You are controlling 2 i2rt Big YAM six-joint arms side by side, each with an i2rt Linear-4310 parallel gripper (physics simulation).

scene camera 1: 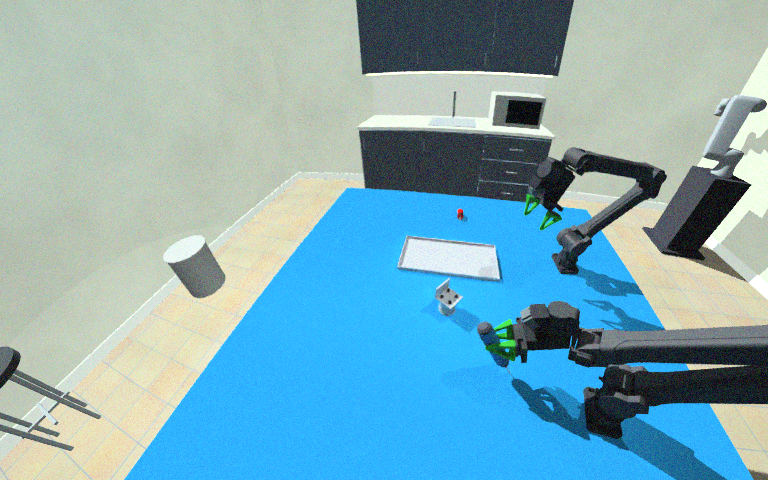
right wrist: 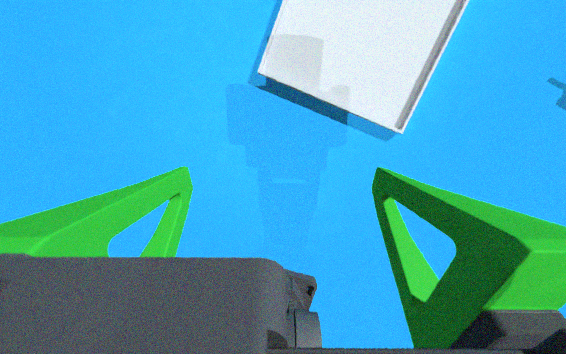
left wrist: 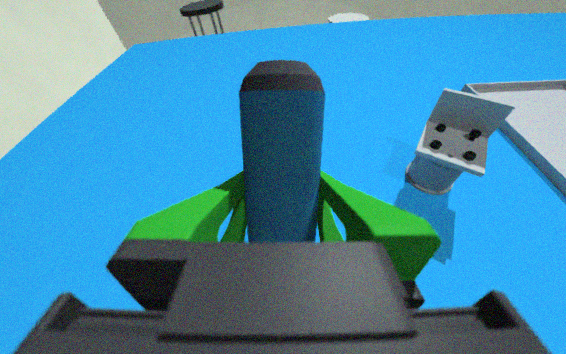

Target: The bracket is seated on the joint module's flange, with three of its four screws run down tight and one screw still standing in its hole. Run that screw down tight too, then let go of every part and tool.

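Seen in the pictures: left gripper, fingertip midpoint: [scene camera 1: 484,341] [left wrist: 281,177]; right gripper, fingertip midpoint: [scene camera 1: 532,222] [right wrist: 282,177]; left arm's base, link origin: [scene camera 1: 600,412]; right arm's base, link origin: [scene camera 1: 563,264].
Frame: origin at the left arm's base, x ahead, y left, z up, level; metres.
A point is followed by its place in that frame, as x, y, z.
The bracket [scene camera 1: 443,288] {0.523, -0.231, 0.085} [left wrist: 467,112] {0.525, -0.229, 0.091}, a pale L-shaped plate, sits on the upright joint module [scene camera 1: 446,310] {0.496, -0.188, 0.027} [left wrist: 431,175] {0.474, -0.201, 0.031}. Four dark screw heads show on it. In the left wrist view, the screw [left wrist: 474,134] {0.504, -0.237, 0.076} at the upper right of the four stands higher than the others. My left gripper [scene camera 1: 491,339] {0.369, -0.036, 0.141} [left wrist: 281,177] {0.369, -0.036, 0.141} is shut on the blue handle of a screwdriver [scene camera 1: 485,330] {0.379, -0.026, 0.204} [left wrist: 282,130] {0.356, -0.043, 0.190} with a dark cap. It holds it above the mat, apart from the bracket, with the thin shaft slanting down. My right gripper [scene camera 1: 534,221] {0.266, -0.492, 0.251} [right wrist: 282,177] {0.266, -0.492, 0.251} is open and empty, high above the mat.
A shallow white tray [scene camera 1: 449,257] {0.550, -0.488, 0.004} [left wrist: 542,115] {0.660, -0.457, 0.004} [right wrist: 365,50] {0.430, -0.525, 0.004} lies on the blue mat [scene camera 1: 317,316] {0.921, -0.014, 0.000} behind the bracket in the scene view. A small red object [scene camera 1: 459,213] {0.568, -0.824, 0.031} stands beyond the tray. A grey cylinder [scene camera 1: 198,268] stands on the tiled floor at the left.
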